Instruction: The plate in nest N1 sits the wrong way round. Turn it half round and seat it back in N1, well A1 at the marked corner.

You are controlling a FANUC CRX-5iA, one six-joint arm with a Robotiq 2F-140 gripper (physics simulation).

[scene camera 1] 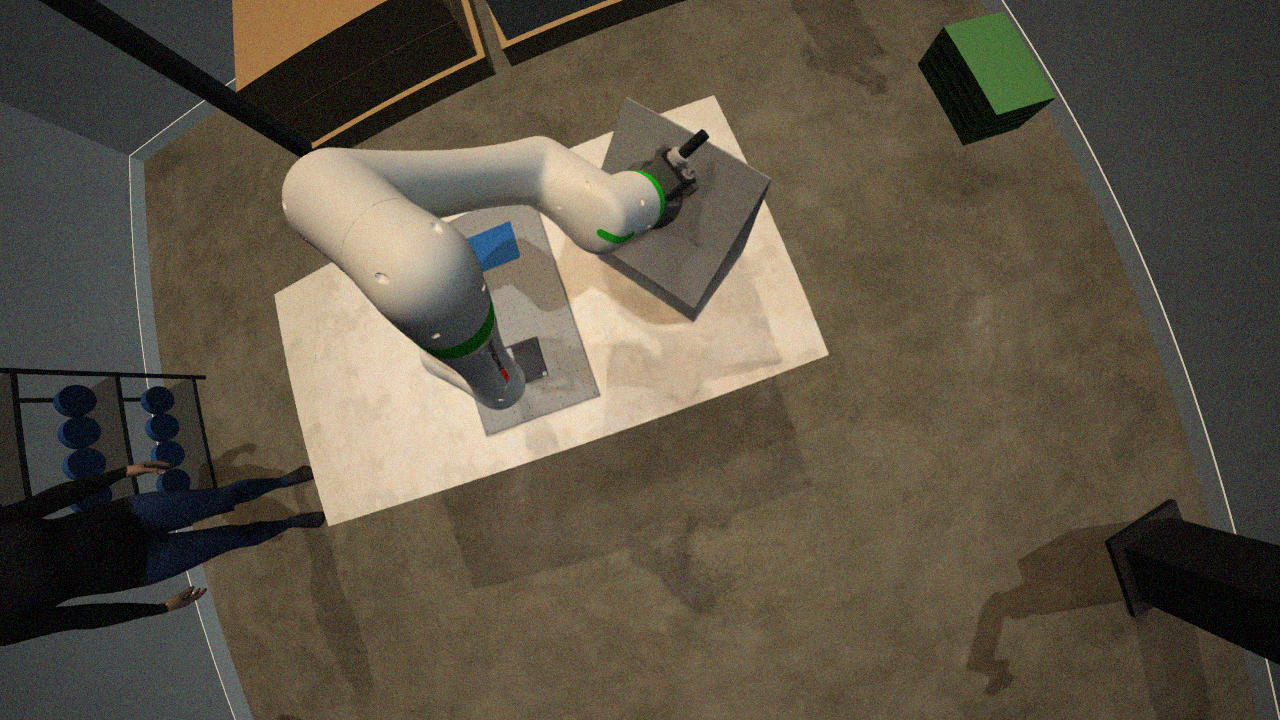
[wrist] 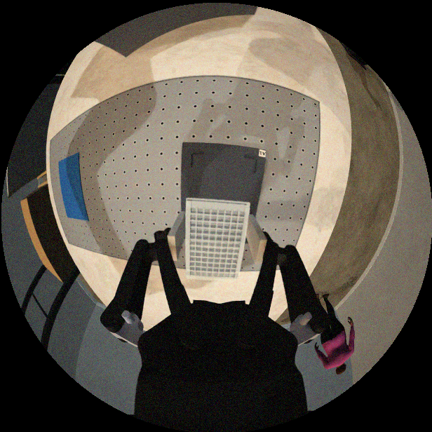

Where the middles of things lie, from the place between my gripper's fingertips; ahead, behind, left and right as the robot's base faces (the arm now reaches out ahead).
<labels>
The dark nest N1 (scene camera 1: 528,358) lies 30 mm behind my hand, 10 mm to the left of it and 40 mm below it. From my hand the other things lie so: white well plate (wrist: 215,229) 30 mm ahead, 10 mm above; blue block (scene camera 1: 496,246) 80 mm behind, 370 mm to the right, 40 mm below.
</labels>
